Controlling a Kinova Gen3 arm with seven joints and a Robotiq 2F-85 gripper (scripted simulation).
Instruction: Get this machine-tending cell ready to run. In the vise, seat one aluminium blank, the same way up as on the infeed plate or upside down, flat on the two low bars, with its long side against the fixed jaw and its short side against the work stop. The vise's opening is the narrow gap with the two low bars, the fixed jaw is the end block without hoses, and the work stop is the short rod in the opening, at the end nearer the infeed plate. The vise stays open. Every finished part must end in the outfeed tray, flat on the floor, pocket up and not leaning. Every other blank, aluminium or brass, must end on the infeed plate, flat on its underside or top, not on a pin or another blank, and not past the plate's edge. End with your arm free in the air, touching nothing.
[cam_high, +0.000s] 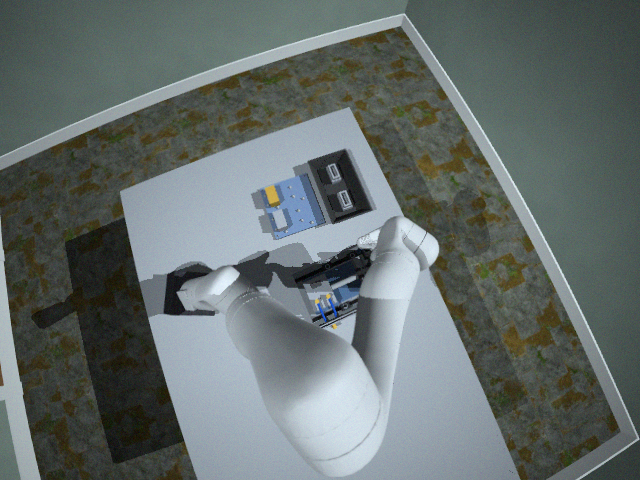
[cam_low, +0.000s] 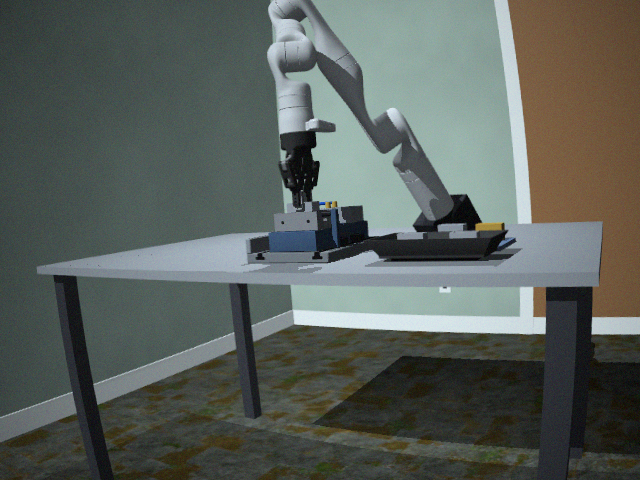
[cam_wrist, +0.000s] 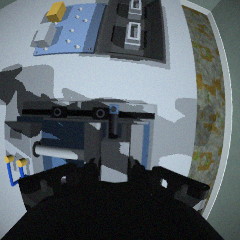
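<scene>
My hand is 70 mm past the vise, 20 mm to the right of it and 80 mm above it. The rest, counted from my hand: brass blank 90 mm behind, 390 mm to the left, 90 mm below.
</scene>
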